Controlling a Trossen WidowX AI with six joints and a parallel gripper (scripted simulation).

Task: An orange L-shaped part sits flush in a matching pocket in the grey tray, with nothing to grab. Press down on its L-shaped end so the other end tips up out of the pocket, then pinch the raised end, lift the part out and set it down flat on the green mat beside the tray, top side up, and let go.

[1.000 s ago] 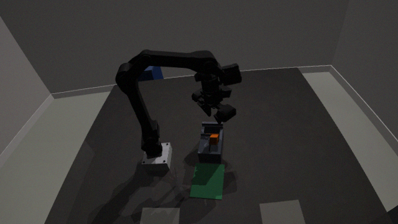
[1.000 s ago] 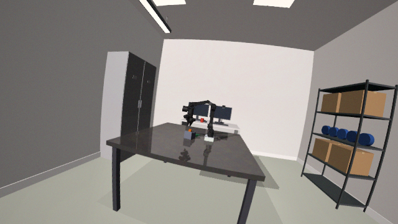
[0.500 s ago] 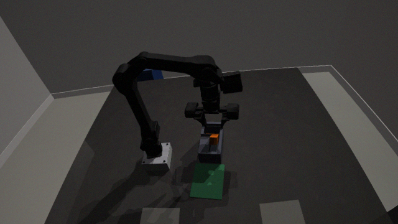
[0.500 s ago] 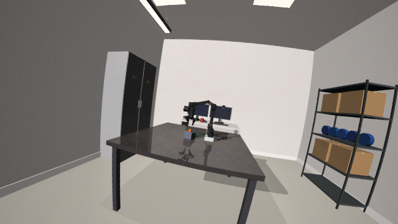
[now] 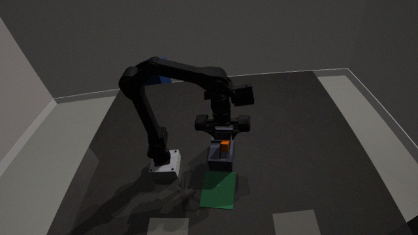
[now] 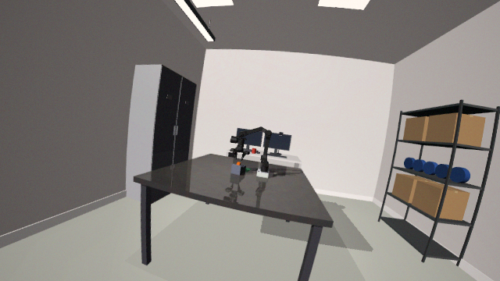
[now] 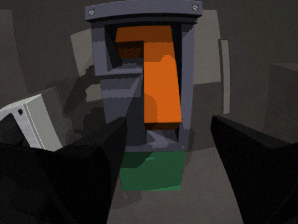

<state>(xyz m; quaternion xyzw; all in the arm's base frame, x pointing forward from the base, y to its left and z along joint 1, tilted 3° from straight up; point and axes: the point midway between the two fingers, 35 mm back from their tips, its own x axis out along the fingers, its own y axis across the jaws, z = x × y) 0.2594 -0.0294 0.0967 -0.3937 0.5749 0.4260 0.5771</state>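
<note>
Right now my gripper tip is 10 mm past the orange L-shaped part, 40 mm to the right of it and 80 mm above it. Round my gripper tip: green mat (60 mm behind, 130 mm to the right, 130 mm below).
</note>
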